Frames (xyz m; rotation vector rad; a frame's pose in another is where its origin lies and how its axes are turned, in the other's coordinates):
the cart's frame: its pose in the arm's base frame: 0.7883 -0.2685 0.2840 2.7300 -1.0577 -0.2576
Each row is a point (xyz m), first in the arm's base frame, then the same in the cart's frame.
Working: the arm's base frame: its pose in the cart's frame: -0.7314 0.2428 0.4246 -2.7300 1.0577 0.2576

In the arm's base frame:
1: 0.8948 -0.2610 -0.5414
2: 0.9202 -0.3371 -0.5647
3: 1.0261 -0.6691 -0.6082
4: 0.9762 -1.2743 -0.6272
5: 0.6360 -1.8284 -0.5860
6: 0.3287 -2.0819 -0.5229
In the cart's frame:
1: 0.1457 -0.2798 0.7702
2: 0.2180 -0.2469 0.7962
3: 0.5246 -0.0859 0.8547
4: 0.9011 0.3792 0.9600
5: 1.0260 1.0093 1.0686
6: 0.9688 1.4063 1.1111

